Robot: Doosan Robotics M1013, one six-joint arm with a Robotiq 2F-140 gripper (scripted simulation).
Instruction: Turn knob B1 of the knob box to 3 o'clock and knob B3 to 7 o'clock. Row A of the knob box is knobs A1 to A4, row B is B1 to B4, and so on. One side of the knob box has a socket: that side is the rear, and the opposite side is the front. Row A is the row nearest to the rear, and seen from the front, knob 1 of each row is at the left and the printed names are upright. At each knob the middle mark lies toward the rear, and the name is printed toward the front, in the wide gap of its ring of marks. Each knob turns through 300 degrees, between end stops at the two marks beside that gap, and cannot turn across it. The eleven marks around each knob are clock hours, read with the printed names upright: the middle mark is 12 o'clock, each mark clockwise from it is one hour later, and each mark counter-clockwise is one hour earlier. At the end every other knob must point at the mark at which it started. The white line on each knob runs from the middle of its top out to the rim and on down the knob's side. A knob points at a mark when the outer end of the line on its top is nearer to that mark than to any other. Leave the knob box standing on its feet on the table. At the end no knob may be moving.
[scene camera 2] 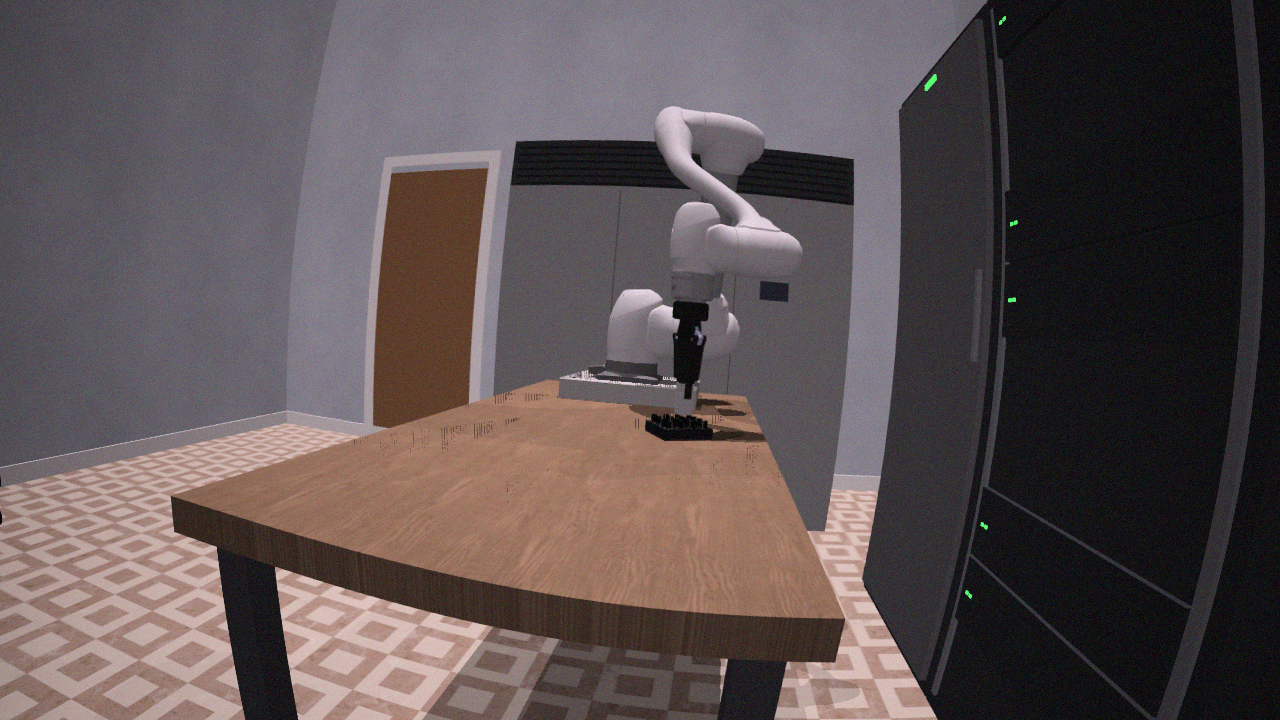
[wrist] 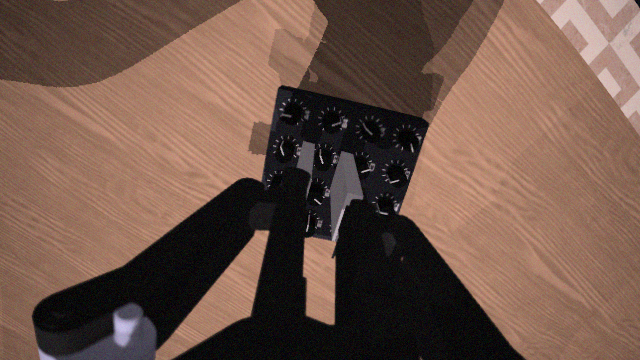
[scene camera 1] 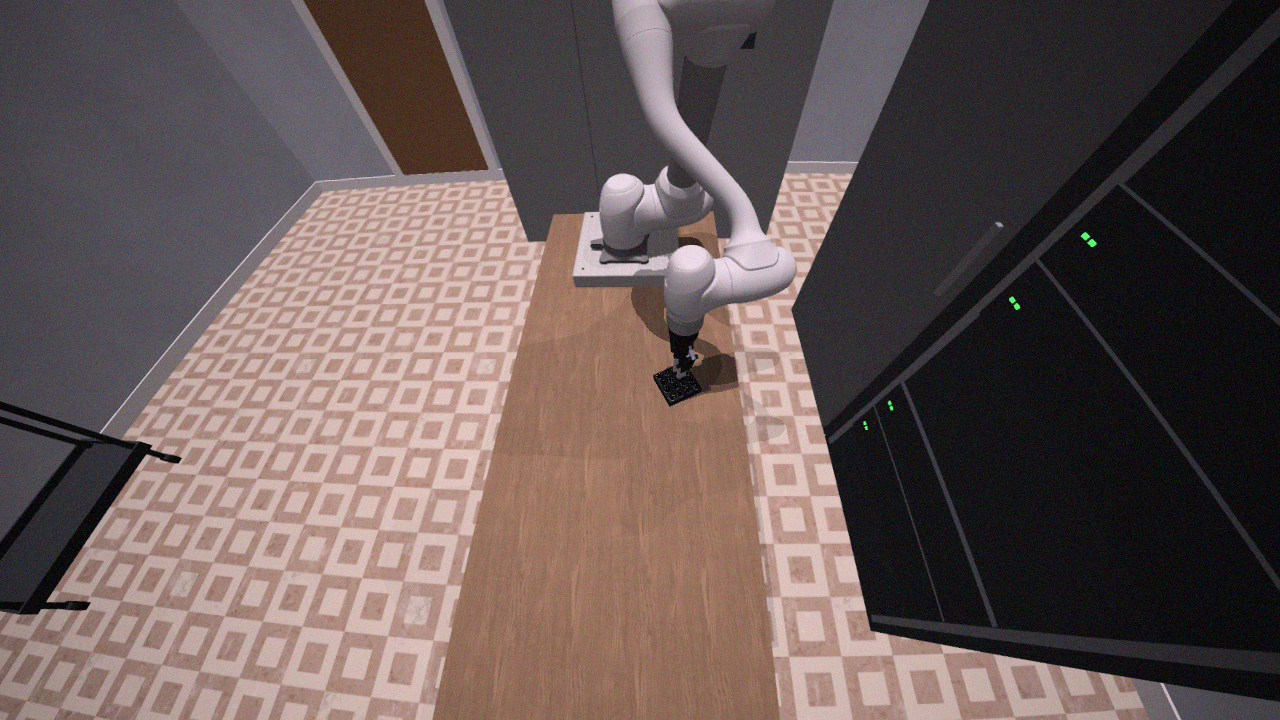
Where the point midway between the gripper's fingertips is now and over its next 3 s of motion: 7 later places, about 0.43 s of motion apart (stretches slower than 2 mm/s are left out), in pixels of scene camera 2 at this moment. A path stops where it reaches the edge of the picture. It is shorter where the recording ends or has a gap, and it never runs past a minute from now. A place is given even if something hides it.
My gripper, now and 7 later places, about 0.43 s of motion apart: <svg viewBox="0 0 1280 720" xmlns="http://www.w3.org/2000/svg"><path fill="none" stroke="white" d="M682 413L682 417L682 419L683 408L683 401L684 399L684 396L684 394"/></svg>
